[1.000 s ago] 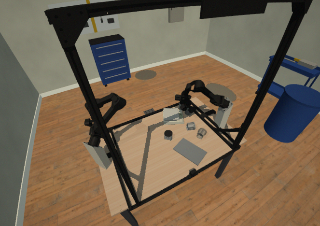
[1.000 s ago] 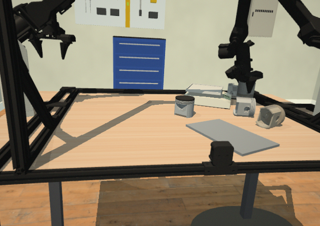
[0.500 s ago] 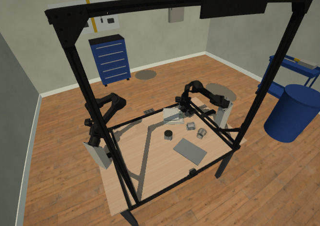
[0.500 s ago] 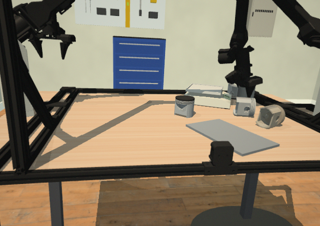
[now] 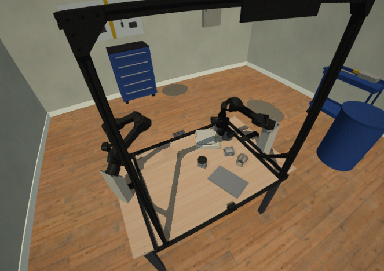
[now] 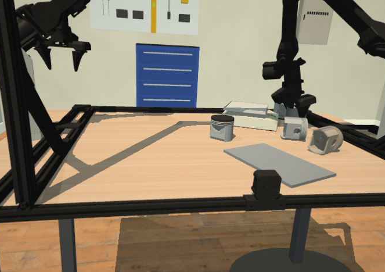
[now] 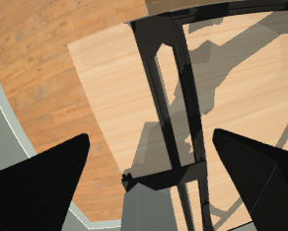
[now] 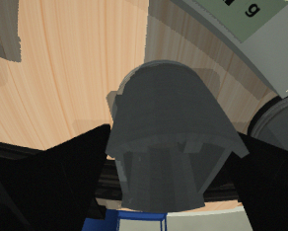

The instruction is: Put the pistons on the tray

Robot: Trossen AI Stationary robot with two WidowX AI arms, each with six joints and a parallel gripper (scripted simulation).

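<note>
Now: right hand 28 cm past the tan piston, 3 cm above it and 2 cm to the right of it. From my right hand the other things lie so: white weighing scale: 17 cm to the left, 3 cm ahead, 2 cm below; then flat grey steel tray: 39 cm behind, 19 cm to the left, 6 cm below; then dark-topped piston: 30 cm to the left, 19 cm behind, 2 cm below.
</note>
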